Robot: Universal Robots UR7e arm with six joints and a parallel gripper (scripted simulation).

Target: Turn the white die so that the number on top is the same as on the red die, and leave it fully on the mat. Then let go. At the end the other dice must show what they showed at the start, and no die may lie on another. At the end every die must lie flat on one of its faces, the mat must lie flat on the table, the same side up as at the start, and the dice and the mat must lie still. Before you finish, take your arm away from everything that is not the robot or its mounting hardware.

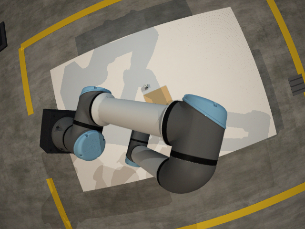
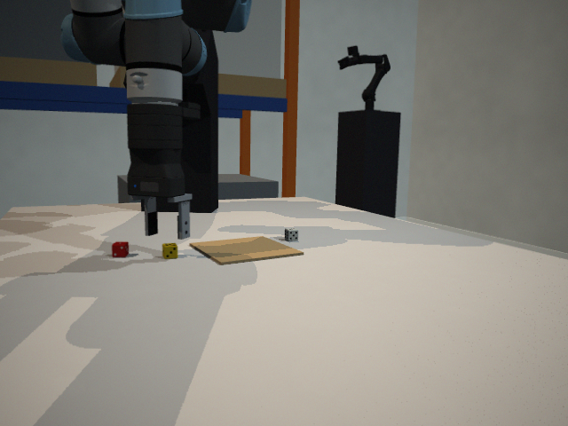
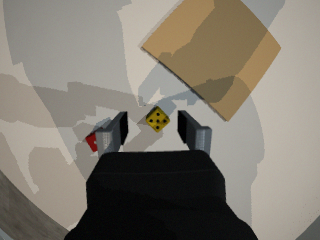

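Right now my hand is 40 mm above the yellow die and 10 mm short of it. Also, from my hand: red die (60 mm to the right, 40 mm below, 30 mm behind); then tan mat (120 mm to the left, 50 mm below, 10 mm ahead); then white die (240 mm to the left, 40 mm below, 30 mm behind).
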